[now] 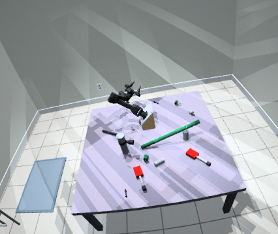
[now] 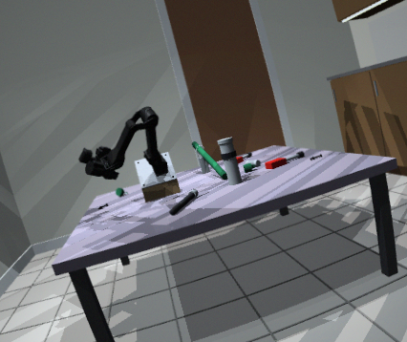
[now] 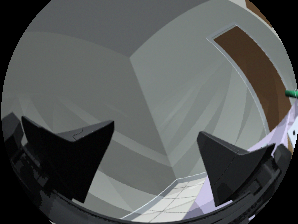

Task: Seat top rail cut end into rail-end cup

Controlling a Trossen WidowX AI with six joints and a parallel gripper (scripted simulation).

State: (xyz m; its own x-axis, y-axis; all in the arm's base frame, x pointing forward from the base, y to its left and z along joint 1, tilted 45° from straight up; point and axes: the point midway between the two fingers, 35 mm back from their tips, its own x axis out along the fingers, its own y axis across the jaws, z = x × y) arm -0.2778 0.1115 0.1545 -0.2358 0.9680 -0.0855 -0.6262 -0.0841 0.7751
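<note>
The dark rail-end cup is 610 mm ahead of my gripper tip, 180 mm to the right of it and 180 mm below it. Also, from my gripper tip: loop cap 600 mm ahead, 310 mm to the left, 210 mm below; green fitting 730 mm ahead, 290 mm below, 80 mm to the right; white cylinder 790 mm ahead, 300 mm below, 20 mm to the left.
</note>
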